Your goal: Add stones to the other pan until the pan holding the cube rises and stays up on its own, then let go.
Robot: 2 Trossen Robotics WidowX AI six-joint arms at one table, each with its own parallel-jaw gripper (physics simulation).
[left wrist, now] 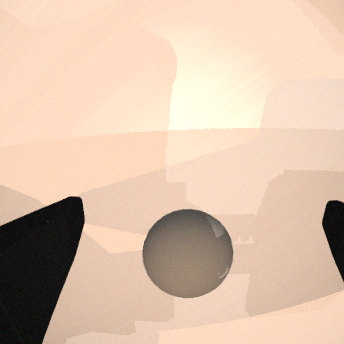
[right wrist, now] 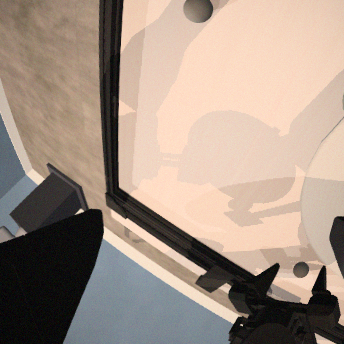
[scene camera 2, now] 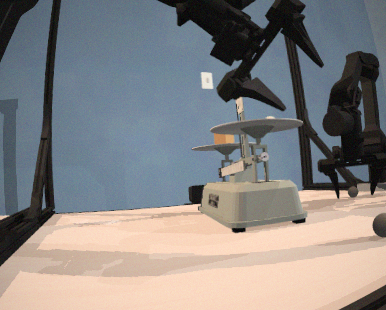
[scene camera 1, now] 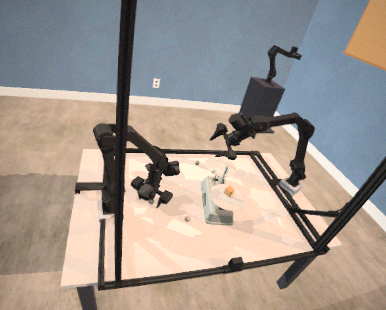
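Where they show: left gripper, fingertip midpoint: (left wrist: 209, 212) (right wrist: 300, 265) (scene camera 2: 355, 196) (scene camera 1: 148, 203); right gripper, fingertip midpoint: (right wrist: 223, 227) (scene camera 2: 303, 89) (scene camera 1: 212, 148); left arm's base, origin of the base link: (scene camera 2: 378, 182) (scene camera 1: 110, 208); right arm's base, origin of the base link: (scene camera 1: 292, 182).
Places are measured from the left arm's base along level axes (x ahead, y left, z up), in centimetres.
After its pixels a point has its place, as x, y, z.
Observation:
The orange cube (scene camera 1: 229, 191) {46.6, -12.6, 15.0} (scene camera 2: 223, 138) {48.7, -10.0, 13.7} sits on one pan (scene camera 2: 202, 148) {51.3, -14.4, 12.1} of the grey-green scale (scene camera 1: 218, 216) {43.6, -15.5, 2.9} (scene camera 2: 252, 202) {56.0, 7.6, 2.0}. This pan stands lower in scene camera 2 than the other pan (scene camera 2: 225, 128) {57.3, 3.9, 13.3}, which bears a pale stone (scene camera 2: 270, 117) {46.1, 2.2, 15.9}. My left gripper (scene camera 1: 151, 199) {17.0, 1.5, -2.1} (scene camera 2: 355, 195) {17.0, 1.5, -2.1} (left wrist: 209, 212) {17.0, 1.5, -2.1} is open, low over the table, its fingers on either side of a grey stone (scene camera 2: 353, 191) {19.2, 2.3, -0.5} (left wrist: 187, 253) {17.6, 0.9, 0.4} (right wrist: 300, 270) {19.2, 1.8, 0.0}. My right gripper (scene camera 1: 220, 146) (scene camera 2: 303, 87) {50.5, 14.6, 17.5} (right wrist: 223, 227) {50.5, 14.6, 17.5} is open and empty, above the pan with the stone.
One loose stone (scene camera 1: 187, 218) (scene camera 2: 382, 225) lies left of the scale in scene camera 1. Another stone (scene camera 1: 197, 162) {50.6, 25.1, 0.1} (right wrist: 198, 9) {51.3, 25.2, 0.4} lies near the back rail. A black frame (scene camera 1: 165, 281) {14.8, -34.3, -3.2} borders the table, with upright posts (scene camera 1: 122, 100) {-1.2, -31.7, 63.3}.

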